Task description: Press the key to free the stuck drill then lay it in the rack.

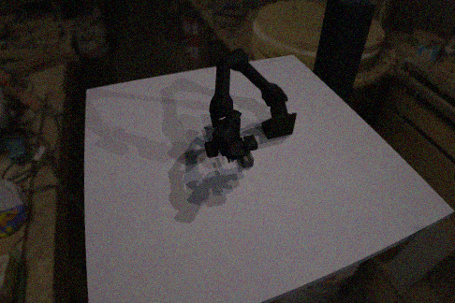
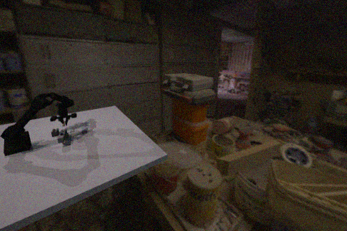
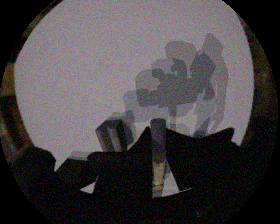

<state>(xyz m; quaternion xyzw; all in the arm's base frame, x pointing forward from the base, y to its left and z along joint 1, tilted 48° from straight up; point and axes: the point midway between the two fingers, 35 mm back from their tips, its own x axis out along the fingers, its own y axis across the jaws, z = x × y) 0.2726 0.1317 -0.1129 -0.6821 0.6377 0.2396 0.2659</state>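
The slotted rack is 7 cm behind my gripper tip, 3 cm to the right of it and 3 cm below it. Round my gripper tip: thin dark drill (23 cm to the right).
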